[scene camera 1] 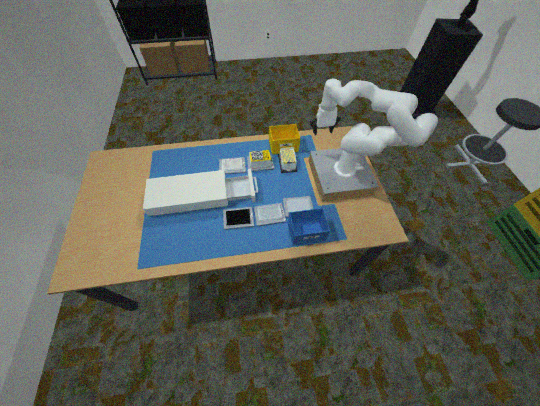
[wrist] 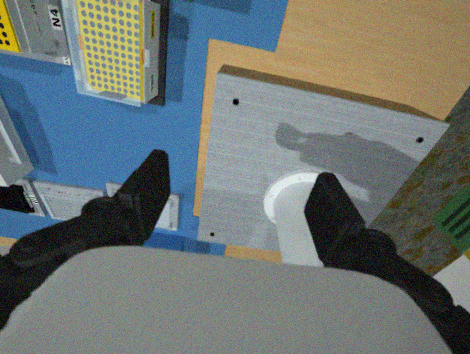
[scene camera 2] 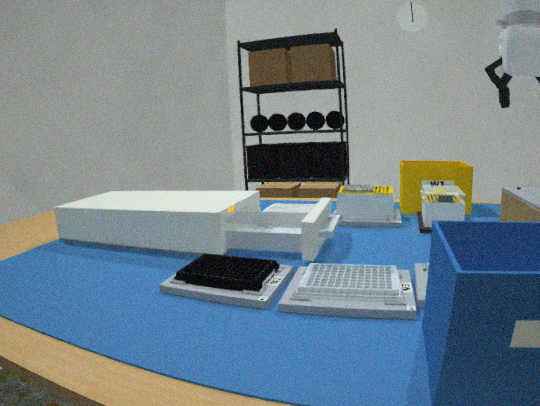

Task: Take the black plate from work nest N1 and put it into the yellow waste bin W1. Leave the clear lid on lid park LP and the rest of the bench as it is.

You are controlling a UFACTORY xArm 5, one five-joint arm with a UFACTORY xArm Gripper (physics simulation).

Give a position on a long white box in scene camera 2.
At 192, 222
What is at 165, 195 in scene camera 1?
A long white box.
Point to a black plate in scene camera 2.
At 224, 272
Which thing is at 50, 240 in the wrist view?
The gripper.
